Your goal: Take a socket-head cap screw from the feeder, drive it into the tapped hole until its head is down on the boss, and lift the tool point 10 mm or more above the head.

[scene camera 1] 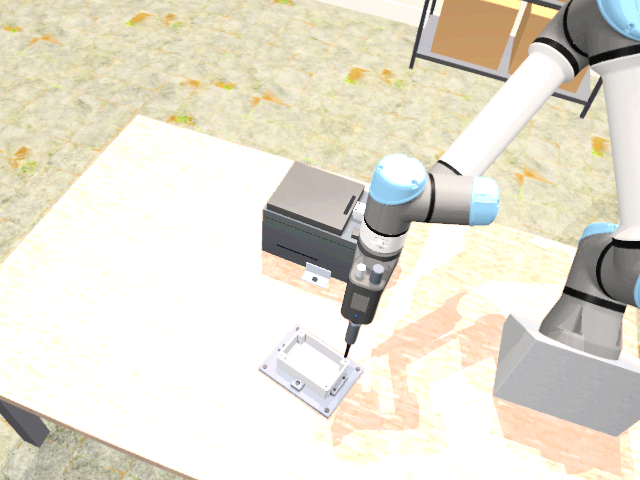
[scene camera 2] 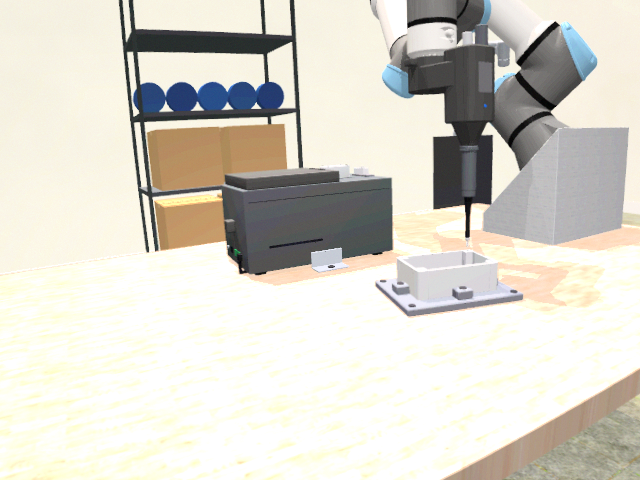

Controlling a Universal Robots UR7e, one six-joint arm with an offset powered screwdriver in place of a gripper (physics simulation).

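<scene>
My screwdriver's bit tip points down over the right back corner of a white open box-shaped housing. A small silver screw hangs upright at the bit tip in the scene camera 2 view, a little above the housing's back corner boss. In the scene camera 1 view the screw is too small to make out. The housing stands on a grey base plate. The tapped hole under the bit is hidden or too small to tell. The dark screw feeder stands behind the housing.
A small metal angle bracket lies in front of the feeder. The grey wedge-shaped robot pedestal stands to the right. A black panel and a shelf rack with boxes and blue rolls are at the back.
</scene>
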